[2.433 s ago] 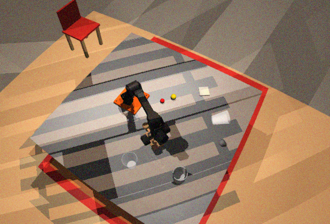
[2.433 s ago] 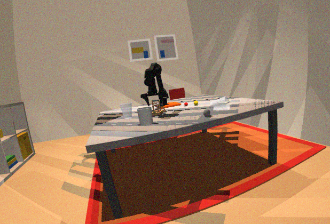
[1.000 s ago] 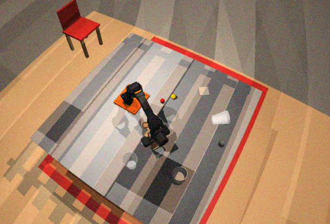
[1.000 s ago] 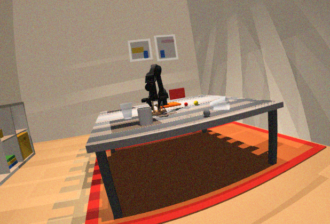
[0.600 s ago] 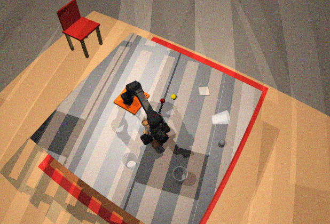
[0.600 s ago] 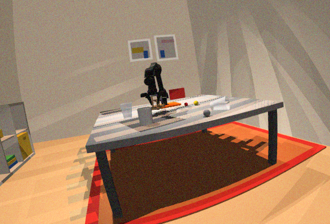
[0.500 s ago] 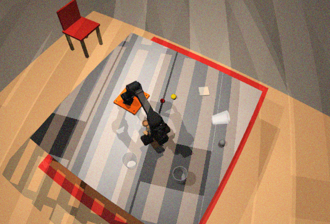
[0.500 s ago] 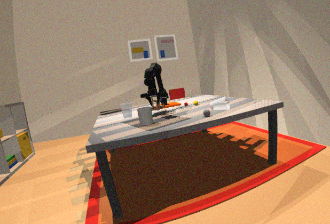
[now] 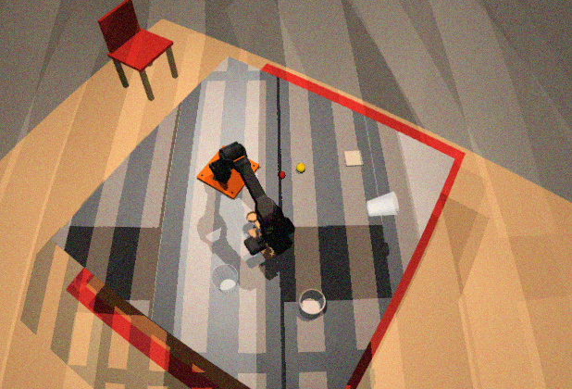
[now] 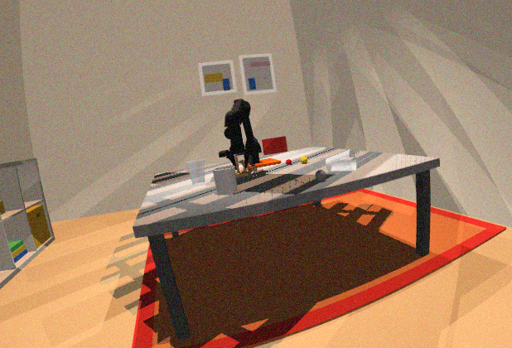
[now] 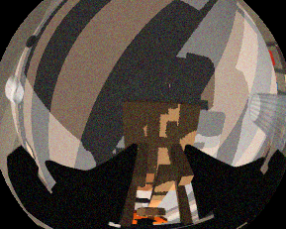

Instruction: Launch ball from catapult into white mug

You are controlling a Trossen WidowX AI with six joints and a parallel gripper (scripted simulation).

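Now: gripper tip 330 mm to the right of the red ball, 80 mm past it and 30 mm above it. Also, from my gripper tip: yellow ball: 390 mm to the left, 30 mm below, 10 mm behind; wooden catapult: 60 mm to the left, 50 mm behind, 20 mm above; white mug: 220 mm ahead, 170 mm to the right, 20 mm below.
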